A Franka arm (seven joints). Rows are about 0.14 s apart.
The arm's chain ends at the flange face. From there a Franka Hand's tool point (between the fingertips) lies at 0.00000 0.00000 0.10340 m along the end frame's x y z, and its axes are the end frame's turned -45 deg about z.
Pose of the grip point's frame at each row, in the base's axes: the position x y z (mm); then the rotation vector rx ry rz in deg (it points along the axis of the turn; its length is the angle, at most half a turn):
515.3, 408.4, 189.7, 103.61, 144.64, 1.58
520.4, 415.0, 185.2, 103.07, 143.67, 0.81
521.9, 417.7, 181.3, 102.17, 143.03, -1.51
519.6, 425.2, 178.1, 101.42, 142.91, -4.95
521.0, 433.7, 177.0, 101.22, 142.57, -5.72
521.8, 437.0, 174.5, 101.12, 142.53, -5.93
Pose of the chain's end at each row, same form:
511.2, 409.1, 293.0, 151.53, 94.26, 2.70
515.2, 417.6, 288.4, 150.57, 93.51, 2.63
516.7, 423.6, 284.4, 149.08, 93.02, 1.08
516.1, 434.8, 281.0, 147.69, 92.78, -1.82
517.5, 444.5, 279.8, 147.25, 92.47, -2.31
518.3, 448.1, 277.2, 147.11, 92.44, -2.46

